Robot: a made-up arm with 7 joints. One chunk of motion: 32 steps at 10 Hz.
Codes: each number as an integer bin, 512 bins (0 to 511) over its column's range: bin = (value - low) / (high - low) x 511, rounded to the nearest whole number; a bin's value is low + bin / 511 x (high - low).
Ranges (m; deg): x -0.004..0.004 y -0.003..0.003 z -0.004..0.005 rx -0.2..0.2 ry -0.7..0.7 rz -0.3..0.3
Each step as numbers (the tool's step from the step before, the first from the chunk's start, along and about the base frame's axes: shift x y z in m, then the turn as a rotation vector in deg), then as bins.
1 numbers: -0.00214 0.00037 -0.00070 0.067 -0.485 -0.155
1 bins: 119 287 187 341 78 123
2 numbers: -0.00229 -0.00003 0.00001 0.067 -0.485 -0.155
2 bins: 109 253 228 341 78 123
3 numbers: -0.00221 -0.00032 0.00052 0.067 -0.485 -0.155
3 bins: 114 228 257 341 78 123
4 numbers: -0.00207 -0.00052 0.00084 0.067 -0.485 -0.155
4 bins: 123 211 275 341 78 123
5 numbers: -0.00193 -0.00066 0.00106 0.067 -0.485 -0.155
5 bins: 132 199 287 341 78 123
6 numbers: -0.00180 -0.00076 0.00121 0.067 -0.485 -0.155
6 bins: 141 191 296 341 78 123
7 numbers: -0.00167 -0.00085 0.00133 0.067 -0.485 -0.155
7 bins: 149 183 303 341 78 123
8 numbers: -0.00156 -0.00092 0.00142 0.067 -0.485 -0.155
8 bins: 156 177 308 341 78 123
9 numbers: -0.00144 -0.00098 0.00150 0.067 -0.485 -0.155
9 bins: 164 172 312 341 78 123
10 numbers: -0.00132 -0.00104 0.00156 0.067 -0.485 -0.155
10 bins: 171 167 316 341 78 123
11 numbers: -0.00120 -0.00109 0.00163 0.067 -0.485 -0.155
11 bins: 179 163 320 341 78 123
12 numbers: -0.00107 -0.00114 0.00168 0.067 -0.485 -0.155
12 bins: 187 158 322 341 78 123
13 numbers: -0.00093 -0.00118 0.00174 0.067 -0.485 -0.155
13 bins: 196 155 326 341 78 123
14 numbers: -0.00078 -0.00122 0.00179 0.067 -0.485 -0.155
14 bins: 206 152 329 341 78 123
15 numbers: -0.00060 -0.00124 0.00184 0.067 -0.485 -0.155
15 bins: 217 150 332 341 78 123
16 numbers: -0.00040 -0.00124 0.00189 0.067 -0.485 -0.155
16 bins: 230 150 334 341 78 123
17 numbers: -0.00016 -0.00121 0.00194 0.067 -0.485 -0.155
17 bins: 245 152 337 341 78 123
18 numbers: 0.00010 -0.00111 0.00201 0.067 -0.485 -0.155
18 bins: 262 161 341 341 78 123
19 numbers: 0.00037 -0.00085 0.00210 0.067 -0.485 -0.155
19 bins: 279 183 346 341 78 123
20 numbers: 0.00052 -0.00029 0.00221 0.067 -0.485 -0.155
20 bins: 289 231 353 341 78 123
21 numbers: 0.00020 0.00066 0.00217 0.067 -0.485 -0.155
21 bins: 268 312 350 341 78 123
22 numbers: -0.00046 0.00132 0.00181 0.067 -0.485 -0.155
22 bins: 226 368 330 341 78 123
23 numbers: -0.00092 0.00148 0.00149 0.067 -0.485 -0.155
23 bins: 197 382 312 341 78 123
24 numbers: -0.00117 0.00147 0.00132 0.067 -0.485 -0.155
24 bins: 181 381 302 341 78 123
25 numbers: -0.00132 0.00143 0.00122 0.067 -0.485 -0.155
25 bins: 171 377 296 341 78 123
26 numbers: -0.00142 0.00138 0.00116 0.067 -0.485 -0.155
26 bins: 165 373 293 341 78 123
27 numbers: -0.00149 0.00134 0.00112 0.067 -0.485 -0.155
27 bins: 160 370 291 341 78 123
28 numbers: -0.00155 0.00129 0.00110 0.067 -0.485 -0.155
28 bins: 156 365 290 341 78 123
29 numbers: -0.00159 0.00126 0.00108 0.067 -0.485 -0.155
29 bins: 154 363 288 341 78 123
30 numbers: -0.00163 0.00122 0.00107 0.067 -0.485 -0.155
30 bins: 151 359 288 341 78 123
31 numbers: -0.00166 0.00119 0.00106 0.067 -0.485 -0.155
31 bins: 149 357 287 341 78 123
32 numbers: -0.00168 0.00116 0.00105 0.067 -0.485 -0.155
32 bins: 148 354 287 341 78 123
